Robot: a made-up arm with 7 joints. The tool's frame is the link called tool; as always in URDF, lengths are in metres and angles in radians. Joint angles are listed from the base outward.
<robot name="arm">
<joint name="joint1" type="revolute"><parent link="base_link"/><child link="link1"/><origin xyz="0 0 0.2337"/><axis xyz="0 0 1"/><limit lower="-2.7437" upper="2.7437"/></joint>
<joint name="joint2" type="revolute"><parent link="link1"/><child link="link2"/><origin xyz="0 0 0"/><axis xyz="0 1 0"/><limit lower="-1.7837" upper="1.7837"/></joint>
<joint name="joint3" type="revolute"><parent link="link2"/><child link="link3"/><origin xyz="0 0 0.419"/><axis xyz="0 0 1"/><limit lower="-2.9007" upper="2.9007"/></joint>
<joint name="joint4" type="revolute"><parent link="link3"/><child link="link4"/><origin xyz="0.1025 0 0"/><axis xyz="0 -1 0"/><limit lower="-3.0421" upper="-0.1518"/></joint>
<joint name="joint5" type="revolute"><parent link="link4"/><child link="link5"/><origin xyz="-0.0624 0 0.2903"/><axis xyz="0 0 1"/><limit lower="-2.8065" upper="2.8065"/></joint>
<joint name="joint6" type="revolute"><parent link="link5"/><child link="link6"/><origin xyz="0 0 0"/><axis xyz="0 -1 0"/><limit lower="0.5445" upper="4.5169"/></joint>
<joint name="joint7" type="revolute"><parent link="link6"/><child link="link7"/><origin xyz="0.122 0 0"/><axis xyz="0 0 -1"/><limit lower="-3.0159" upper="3.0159"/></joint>
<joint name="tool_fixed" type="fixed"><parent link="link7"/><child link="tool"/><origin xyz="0 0 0" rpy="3.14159 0 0"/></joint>
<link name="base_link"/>
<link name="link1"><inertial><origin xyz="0.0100 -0.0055 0.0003"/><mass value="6.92"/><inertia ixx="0.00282" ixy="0" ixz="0" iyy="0.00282" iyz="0" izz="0.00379"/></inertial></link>
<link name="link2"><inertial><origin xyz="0.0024 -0.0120 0.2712"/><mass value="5.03"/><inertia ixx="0.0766" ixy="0" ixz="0" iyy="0.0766" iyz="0" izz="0.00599"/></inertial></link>
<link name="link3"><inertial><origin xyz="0.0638 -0.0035 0.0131"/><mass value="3.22"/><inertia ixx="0.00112" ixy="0" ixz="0" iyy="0.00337" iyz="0" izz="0.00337"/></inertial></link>
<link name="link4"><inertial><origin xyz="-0.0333 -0.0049 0.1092"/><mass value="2.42"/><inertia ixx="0.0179" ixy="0" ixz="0.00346" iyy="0.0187" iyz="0" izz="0.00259"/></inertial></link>
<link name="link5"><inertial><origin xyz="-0.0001 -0.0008 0.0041"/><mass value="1.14"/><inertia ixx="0.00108" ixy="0" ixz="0" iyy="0.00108" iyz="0" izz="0.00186"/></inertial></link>
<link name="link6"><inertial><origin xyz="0.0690 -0.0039 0.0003"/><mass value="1.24"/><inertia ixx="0.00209" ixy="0" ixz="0" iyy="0.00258" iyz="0" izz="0.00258"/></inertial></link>
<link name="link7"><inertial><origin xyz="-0.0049 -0.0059 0.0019"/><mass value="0.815"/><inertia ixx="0.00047" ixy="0" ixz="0" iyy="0.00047" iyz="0" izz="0.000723"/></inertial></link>
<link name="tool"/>
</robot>
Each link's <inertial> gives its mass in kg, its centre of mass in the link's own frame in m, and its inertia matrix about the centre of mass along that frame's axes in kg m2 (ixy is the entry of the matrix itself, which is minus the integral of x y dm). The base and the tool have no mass. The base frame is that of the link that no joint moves.
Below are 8 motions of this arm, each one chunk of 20 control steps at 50 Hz.
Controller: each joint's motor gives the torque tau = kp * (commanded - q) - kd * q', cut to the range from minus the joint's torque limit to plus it. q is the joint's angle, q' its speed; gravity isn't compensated. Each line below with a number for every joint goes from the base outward.
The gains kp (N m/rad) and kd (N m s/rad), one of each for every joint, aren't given. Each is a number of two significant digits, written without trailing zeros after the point. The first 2 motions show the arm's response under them.
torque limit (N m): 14 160 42 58 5.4 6.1 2.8
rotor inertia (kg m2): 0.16 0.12 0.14 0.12 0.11 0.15 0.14
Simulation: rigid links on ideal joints. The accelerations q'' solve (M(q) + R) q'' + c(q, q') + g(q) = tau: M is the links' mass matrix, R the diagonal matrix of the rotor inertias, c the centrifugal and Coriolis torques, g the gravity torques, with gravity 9.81 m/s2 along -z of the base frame. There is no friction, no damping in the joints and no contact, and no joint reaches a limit. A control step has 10 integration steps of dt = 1/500 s. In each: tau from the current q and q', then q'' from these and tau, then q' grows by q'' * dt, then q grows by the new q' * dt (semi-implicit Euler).
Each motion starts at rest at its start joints. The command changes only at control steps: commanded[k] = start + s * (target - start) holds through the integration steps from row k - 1 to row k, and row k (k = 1, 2, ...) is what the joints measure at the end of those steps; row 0 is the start. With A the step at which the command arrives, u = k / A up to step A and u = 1 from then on. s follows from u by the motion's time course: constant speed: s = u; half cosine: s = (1 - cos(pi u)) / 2; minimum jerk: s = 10 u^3 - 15 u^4 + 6 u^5; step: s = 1 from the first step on.
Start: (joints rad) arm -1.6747 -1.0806 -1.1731 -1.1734 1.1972 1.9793 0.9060
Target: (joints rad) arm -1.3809 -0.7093 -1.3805 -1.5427 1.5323 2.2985 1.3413
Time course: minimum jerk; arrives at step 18
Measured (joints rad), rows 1 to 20:
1: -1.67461 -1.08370 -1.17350 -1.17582 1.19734 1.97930 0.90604
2: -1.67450 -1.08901 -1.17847 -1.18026 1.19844 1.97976 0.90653
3: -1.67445 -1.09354 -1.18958 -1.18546 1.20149 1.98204 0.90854
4: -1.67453 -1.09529 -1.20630 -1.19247 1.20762 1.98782 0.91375
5: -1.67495 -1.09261 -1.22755 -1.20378 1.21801 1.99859 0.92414
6: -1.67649 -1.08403 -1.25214 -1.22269 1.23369 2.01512 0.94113
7: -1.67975 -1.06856 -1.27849 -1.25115 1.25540 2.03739 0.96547
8: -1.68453 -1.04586 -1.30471 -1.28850 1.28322 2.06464 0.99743
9: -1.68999 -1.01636 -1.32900 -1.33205 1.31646 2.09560 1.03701
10: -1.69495 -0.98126 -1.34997 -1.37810 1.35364 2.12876 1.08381
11: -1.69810 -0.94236 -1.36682 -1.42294 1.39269 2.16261 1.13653
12: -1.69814 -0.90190 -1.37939 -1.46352 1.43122 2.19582 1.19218
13: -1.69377 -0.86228 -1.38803 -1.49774 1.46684 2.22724 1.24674
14: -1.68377 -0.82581 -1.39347 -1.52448 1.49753 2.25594 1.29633
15: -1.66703 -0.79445 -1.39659 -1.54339 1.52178 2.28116 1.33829
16: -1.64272 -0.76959 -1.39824 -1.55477 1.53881 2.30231 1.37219
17: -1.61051 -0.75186 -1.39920 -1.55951 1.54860 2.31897 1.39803
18: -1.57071 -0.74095 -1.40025 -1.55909 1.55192 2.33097 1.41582
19: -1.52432 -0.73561 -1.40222 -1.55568 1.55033 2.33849 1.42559
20: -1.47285 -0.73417 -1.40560 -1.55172 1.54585 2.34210 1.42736
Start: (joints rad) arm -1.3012 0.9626 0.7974 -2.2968 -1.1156 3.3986 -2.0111
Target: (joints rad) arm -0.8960 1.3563 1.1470 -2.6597 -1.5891 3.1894 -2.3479
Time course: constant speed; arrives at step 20
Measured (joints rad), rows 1 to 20:
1: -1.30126 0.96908 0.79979 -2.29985 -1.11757 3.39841 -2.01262
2: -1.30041 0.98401 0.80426 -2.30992 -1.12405 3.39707 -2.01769
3: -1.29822 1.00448 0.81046 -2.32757 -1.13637 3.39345 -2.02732
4: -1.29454 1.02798 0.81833 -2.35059 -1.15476 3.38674 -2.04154
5: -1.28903 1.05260 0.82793 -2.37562 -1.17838 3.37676 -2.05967
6: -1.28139 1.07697 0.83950 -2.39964 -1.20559 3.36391 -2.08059
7: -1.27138 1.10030 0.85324 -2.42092 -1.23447 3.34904 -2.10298
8: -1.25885 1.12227 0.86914 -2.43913 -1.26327 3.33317 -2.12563
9: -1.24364 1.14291 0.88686 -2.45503 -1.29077 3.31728 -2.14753
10: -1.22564 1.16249 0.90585 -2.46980 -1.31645 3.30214 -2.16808
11: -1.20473 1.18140 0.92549 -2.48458 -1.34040 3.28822 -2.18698
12: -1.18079 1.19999 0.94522 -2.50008 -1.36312 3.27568 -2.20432
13: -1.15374 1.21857 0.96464 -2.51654 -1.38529 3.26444 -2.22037
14: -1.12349 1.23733 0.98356 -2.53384 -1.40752 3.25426 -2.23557
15: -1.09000 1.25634 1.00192 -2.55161 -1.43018 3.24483 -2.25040
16: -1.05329 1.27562 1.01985 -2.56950 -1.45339 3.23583 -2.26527
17: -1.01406 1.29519 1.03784 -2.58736 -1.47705 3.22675 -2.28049
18: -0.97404 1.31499 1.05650 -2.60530 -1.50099 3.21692 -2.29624
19: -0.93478 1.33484 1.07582 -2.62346 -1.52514 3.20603 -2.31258
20: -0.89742 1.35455 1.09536 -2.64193 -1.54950 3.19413 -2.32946
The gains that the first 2 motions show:
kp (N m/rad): 410 1300 420 450 93 47 65
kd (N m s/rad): 13 61 14 8.8 3.1 2.9 1.9
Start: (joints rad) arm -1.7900 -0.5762 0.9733 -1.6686 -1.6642 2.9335 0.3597
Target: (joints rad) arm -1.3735 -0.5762 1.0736 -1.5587 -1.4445 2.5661 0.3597
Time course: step
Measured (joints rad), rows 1 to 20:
1: -1.79443 -0.57288 0.98981 -1.64917 -1.66407 2.92476 0.35998
2: -1.80253 -0.57036 1.02052 -1.61404 -1.65783 2.90009 0.36045
3: -1.80736 -0.57222 1.05095 -1.58421 -1.63912 2.85955 0.36078
4: -1.80377 -0.57740 1.07513 -1.56935 -1.60507 2.80452 0.36085
5: -1.79020 -0.58354 1.09221 -1.56910 -1.55622 2.74285 0.36068
6: -1.76753 -0.58880 1.10313 -1.57687 -1.50404 2.68284 0.36042
7: -1.73738 -0.59236 1.10886 -1.58568 -1.46333 2.62991 0.36019
8: -1.70116 -0.59417 1.11028 -1.59164 -1.43989 2.58701 0.36006
9: -1.65978 -0.59456 1.10848 -1.59380 -1.43244 2.55512 0.36004
10: -1.61370 -0.59398 1.10469 -1.59302 -1.43591 2.53381 0.36010
11: -1.56313 -0.59289 1.10013 -1.59083 -1.44449 2.52174 0.36020
12: -1.50820 -0.59167 1.09587 -1.58860 -1.45359 2.51708 0.36030
13: -1.45034 -0.59085 1.09298 -1.58651 -1.46048 2.51816 0.36037
14: -1.39754 -0.59175 1.09356 -1.58142 -1.46383 2.52480 0.36040
15: -1.35261 -0.59415 1.09761 -1.57424 -1.46349 2.53582 0.36038
16: -1.31343 -0.59716 1.10336 -1.56832 -1.46048 2.54920 0.36029
17: -1.27833 -0.60016 1.10921 -1.56540 -1.45645 2.56324 0.36015
18: -1.24647 -0.60274 1.11412 -1.56555 -1.45299 2.57662 0.35999
19: -1.21761 -0.60462 1.11757 -1.56768 -1.45113 2.58840 0.35986
20: -1.19192 -0.60574 1.11944 -1.57042 -1.45111 2.59799 0.35978

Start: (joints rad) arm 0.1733 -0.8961 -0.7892 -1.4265 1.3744 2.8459 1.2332
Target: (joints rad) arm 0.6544 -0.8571 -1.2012 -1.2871 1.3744 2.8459 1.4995
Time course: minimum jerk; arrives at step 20
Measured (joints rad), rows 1 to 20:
1: 0.17355 -0.89884 -0.78980 -1.43024 1.37505 2.84651 1.23319
2: 0.17426 -0.90373 -0.79372 -1.43583 1.37736 2.84824 1.23332
3: 0.17615 -0.90857 -0.80188 -1.43831 1.38101 2.85110 1.23411
4: 0.18025 -0.91255 -0.81403 -1.43550 1.38480 2.85497 1.23636
5: 0.18757 -0.91546 -0.82988 -1.42734 1.38741 2.85959 1.24107
6: 0.19825 -0.91714 -0.84975 -1.41542 1.38804 2.86448 1.24923
7: 0.21201 -0.91755 -0.87412 -1.40172 1.38669 2.86910 1.26157
8: 0.22838 -0.91672 -0.90326 -1.38787 1.38406 2.87300 1.27847
9: 0.24729 -0.91490 -0.93696 -1.37454 1.38113 2.87596 1.29983
10: 0.26890 -0.91249 -0.97444 -1.36169 1.37870 2.87798 1.32507
11: 0.29343 -0.90991 -1.01456 -1.34905 1.37724 2.87920 1.35319
12: 0.32100 -0.90756 -1.05587 -1.33654 1.37677 2.87984 1.38288
13: 0.35150 -0.90576 -1.09681 -1.32437 1.37702 2.88016 1.41266
14: 0.38460 -0.90469 -1.13576 -1.31310 1.37764 2.88039 1.44099
15: 0.41988 -0.90436 -1.17118 -1.30336 1.37833 2.88068 1.46647
16: 0.45686 -0.90468 -1.20170 -1.29571 1.37892 2.88111 1.48788
17: 0.49518 -0.90547 -1.22630 -1.29045 1.37939 2.88169 1.50438
18: 0.53465 -0.90649 -1.24438 -1.28755 1.37979 2.88234 1.51550
19: 0.57515 -0.90744 -1.25593 -1.28675 1.38021 2.88289 1.52126
20: 0.61477 -0.90770 -1.26159 -1.28944 1.38102 2.88261 1.52217

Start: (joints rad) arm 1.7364 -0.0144 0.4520 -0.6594 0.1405 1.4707 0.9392
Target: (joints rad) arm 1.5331 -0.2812 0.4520 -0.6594 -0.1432 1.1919 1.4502
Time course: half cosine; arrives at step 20
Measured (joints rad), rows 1 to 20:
1: 1.73616 -0.01433 0.45220 -0.66127 0.14026 1.46997 0.93948
2: 1.73493 -0.01439 0.45269 -0.66574 0.13905 1.46753 0.94101
3: 1.73184 -0.01521 0.45325 -0.67177 0.13585 1.46266 0.94530
4: 1.72628 -0.01748 0.45357 -0.67827 0.12978 1.45474 0.95399
5: 1.71796 -0.02185 0.45342 -0.68427 0.12028 1.44345 0.96844
6: 1.70694 -0.02885 0.45267 -0.68901 0.10721 1.42879 0.98933
7: 1.69349 -0.03882 0.45136 -0.69202 0.09079 1.41111 1.01684
8: 1.67811 -0.05188 0.44963 -0.69310 0.07151 1.39102 1.05074
9: 1.66146 -0.06796 0.44771 -0.69229 0.05003 1.36928 1.09036
10: 1.64427 -0.08677 0.44587 -0.68984 0.02706 1.34667 1.13448
11: 1.62729 -0.10787 0.44444 -0.68610 0.00332 1.32395 1.18138
12: 1.61117 -0.13066 0.44369 -0.68148 -0.02046 1.30178 1.22918
13: 1.59642 -0.15447 0.44383 -0.67640 -0.04362 1.28068 1.27607
14: 1.58332 -0.17857 0.44496 -0.67121 -0.06552 1.26104 1.32040
15: 1.57200 -0.20220 0.44698 -0.66618 -0.08559 1.24318 1.36083
16: 1.56246 -0.22463 0.44967 -0.66150 -0.10334 1.22729 1.39628
17: 1.55465 -0.24516 0.45271 -0.65731 -0.11838 1.21355 1.42595
18: 1.54858 -0.26315 0.45580 -0.65368 -0.13040 1.20208 1.44930
19: 1.54430 -0.27806 0.45865 -0.65069 -0.13920 1.19298 1.46601
20: 1.54190 -0.28944 0.46108 -0.64838 -0.14463 1.18635 1.47591

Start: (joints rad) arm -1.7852 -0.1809 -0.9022 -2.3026 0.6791 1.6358 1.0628
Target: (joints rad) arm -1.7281 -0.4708 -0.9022 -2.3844 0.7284 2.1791 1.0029
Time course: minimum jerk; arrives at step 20
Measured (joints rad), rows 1 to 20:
1: -1.78478 -0.18077 -0.90320 -2.30676 0.67912 1.63576 1.06278
2: -1.78424 -0.18068 -0.90494 -2.31612 0.67929 1.63527 1.06269
3: -1.78355 -0.18134 -0.90662 -2.32727 0.67981 1.63432 1.06238
4: -1.78215 -0.18381 -0.90776 -2.33760 0.68081 1.63383 1.06171
5: -1.77956 -0.18913 -0.90806 -2.34575 0.68238 1.63539 1.06048
6: -1.77556 -0.19808 -0.90740 -2.35160 0.68456 1.64093 1.05849
7: -1.77022 -0.21108 -0.90587 -2.35586 0.68735 1.65230 1.05563
8: -1.76383 -0.22815 -0.90377 -2.35958 0.69074 1.67083 1.05181
9: -1.75690 -0.24893 -0.90153 -2.36373 0.69466 1.69721 1.04706
10: -1.74999 -0.27277 -0.89962 -2.36889 0.69902 1.73132 1.04150
11: -1.74365 -0.29882 -0.89853 -2.37513 0.70370 1.77236 1.03531
12: -1.73836 -0.32610 -0.89864 -2.38210 0.70857 1.81897 1.02877
13: -1.73445 -0.35356 -0.90014 -2.38916 0.71350 1.86940 1.02217
14: -1.73212 -0.38018 -0.90308 -2.39565 0.71836 1.92169 1.01585
15: -1.73139 -0.40497 -0.90726 -2.40101 0.72303 1.97383 1.01011
16: -1.73214 -0.42706 -0.91236 -2.40490 0.72738 2.02381 1.00522
17: -1.73413 -0.44577 -0.91792 -2.40727 0.73129 2.06978 1.00140
18: -1.73702 -0.46063 -0.92344 -2.40827 0.73464 2.11017 0.99877
19: -1.74034 -0.47153 -0.92842 -2.40823 0.73733 2.14376 0.99733
20: -1.74352 -0.47872 -0.93240 -2.40760 0.73933 2.16988 0.99699

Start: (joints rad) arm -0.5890 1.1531 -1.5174 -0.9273 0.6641 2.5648 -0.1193
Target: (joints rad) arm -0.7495 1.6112 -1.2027 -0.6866 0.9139 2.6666 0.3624
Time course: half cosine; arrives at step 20
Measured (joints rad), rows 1 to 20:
1: -0.58935 1.15656 -1.51730 -0.92772 0.66506 2.56550 -0.11901
2: -0.59063 1.16423 -1.51325 -0.92734 0.66739 2.56697 -0.11752
3: -0.59330 1.17527 -1.50466 -0.92403 0.67130 2.56867 -0.11340
4: -0.59760 1.18972 -1.49263 -0.91664 0.67722 2.57037 -0.10511
5: -0.60343 1.20768 -1.47803 -0.90514 0.68553 2.57221 -0.09135
6: -0.61054 1.22919 -1.46124 -0.89025 0.69637 2.57449 -0.07142
7: -0.61863 1.25419 -1.44231 -0.87292 0.70965 2.57749 -0.04516
8: -0.62743 1.28254 -1.42120 -0.85409 0.72509 2.58137 -0.01284
9: -0.63674 1.31401 -1.39792 -0.83447 0.74220 2.58612 0.02478
10: -0.64641 1.34822 -1.37264 -0.81465 0.76043 2.59156 0.06645
11: -0.65633 1.38466 -1.34573 -0.79515 0.77916 2.59737 0.11056
12: -0.66637 1.42266 -1.31775 -0.77648 0.79781 2.60318 0.15543
13: -0.67644 1.46137 -1.28942 -0.75917 0.81590 2.60862 0.19941
14: -0.68643 1.49987 -1.26157 -0.74370 0.83303 2.61333 0.24104
15: -0.69628 1.53713 -1.23504 -0.73051 0.84892 2.61707 0.27907
16: -0.70595 1.57211 -1.21065 -0.71988 0.86331 2.61967 0.31249
17: -0.71536 1.60380 -1.18916 -0.71202 0.87600 2.62107 0.34056
18: -0.72446 1.63128 -1.17121 -0.70699 0.88676 2.62131 0.36273
19: -0.73314 1.65377 -1.15728 -0.70481 0.89534 2.62047 0.37867
20: -0.74123 1.67062 -1.14774 -0.70540 0.90147 2.61868 0.38818

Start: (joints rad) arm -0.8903 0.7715 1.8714 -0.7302 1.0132 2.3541 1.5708
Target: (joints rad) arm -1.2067 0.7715 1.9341 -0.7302 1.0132 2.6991 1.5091
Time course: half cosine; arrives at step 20
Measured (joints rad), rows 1 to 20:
1: -0.89015 0.77389 1.87133 -0.73180 1.01339 2.35477 1.57071
2: -0.89005 0.77879 1.86886 -0.73497 1.01447 2.35687 1.57040
3: -0.89066 0.78477 1.86446 -0.73852 1.01668 2.36100 1.56972
4: -0.89287 0.79097 1.85980 -0.74194 1.01979 2.36772 1.56848
5: -0.89742 0.79672 1.85623 -0.74486 1.02334 2.37743 1.56656
6: -0.90449 0.80157 1.85455 -0.74668 1.02672 2.39038 1.56386
7: -0.91408 0.80526 1.85498 -0.74713 1.02940 2.40660 1.56037
8: -0.92634 0.80770 1.85742 -0.74655 1.03104 2.42595 1.55616
9: -0.94145 0.80895 1.86154 -0.74557 1.03161 2.44808 1.55133
10: -0.95959 0.80917 1.86691 -0.74469 1.03132 2.47250 1.54605
11: -0.98080 0.80862 1.87305 -0.74414 1.03052 2.49861 1.54050
12: -1.00506 0.80756 1.87951 -0.74390 1.02955 2.52578 1.53488
13: -1.03229 0.80626 1.88589 -0.74385 1.02867 2.55337 1.52937
14: -1.06243 0.80497 1.89187 -0.74384 1.02805 2.58075 1.52415
15: -1.09519 0.80389 1.89719 -0.74352 1.02769 2.60734 1.51937
16: -1.12900 0.80326 1.90176 -0.74137 1.02726 2.63278 1.51515
17: -1.16188 0.80326 1.90543 -0.73648 1.02621 2.65682 1.51162
18: -1.19247 0.80391 1.90805 -0.72959 1.02419 2.67923 1.50886
19: -1.22027 0.80506 1.90952 -0.72269 1.02127 2.69964 1.50693
20: -1.24617 0.80644 1.90985 -0.71856 1.01820 2.71737 1.50584

